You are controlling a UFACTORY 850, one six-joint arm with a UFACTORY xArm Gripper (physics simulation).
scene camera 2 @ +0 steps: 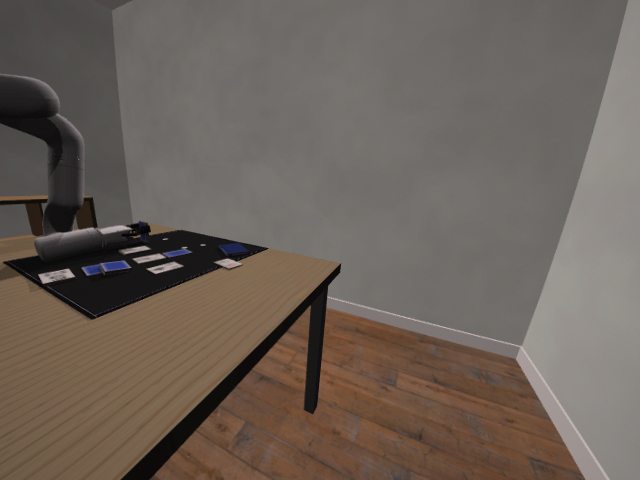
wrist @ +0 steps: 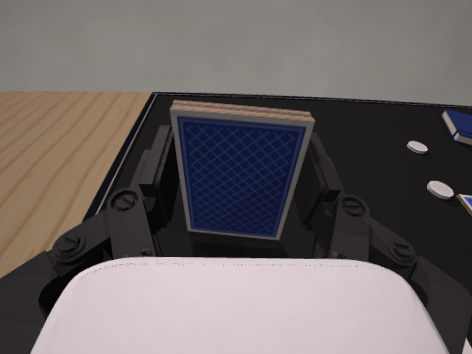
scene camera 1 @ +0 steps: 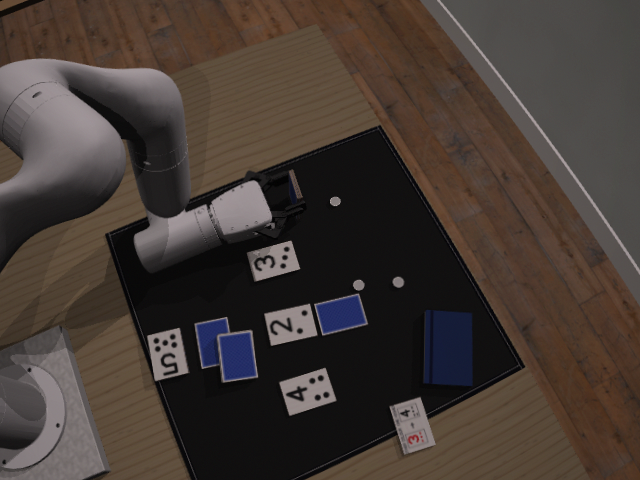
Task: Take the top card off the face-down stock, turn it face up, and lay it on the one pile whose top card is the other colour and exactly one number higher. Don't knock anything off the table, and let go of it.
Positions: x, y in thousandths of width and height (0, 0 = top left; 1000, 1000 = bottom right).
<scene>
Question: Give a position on a black mat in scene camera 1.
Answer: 596, 480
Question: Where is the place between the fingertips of the gripper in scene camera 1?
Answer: At 466, 395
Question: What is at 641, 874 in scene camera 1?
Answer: A small reference card.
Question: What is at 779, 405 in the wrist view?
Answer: A black mat.
</scene>
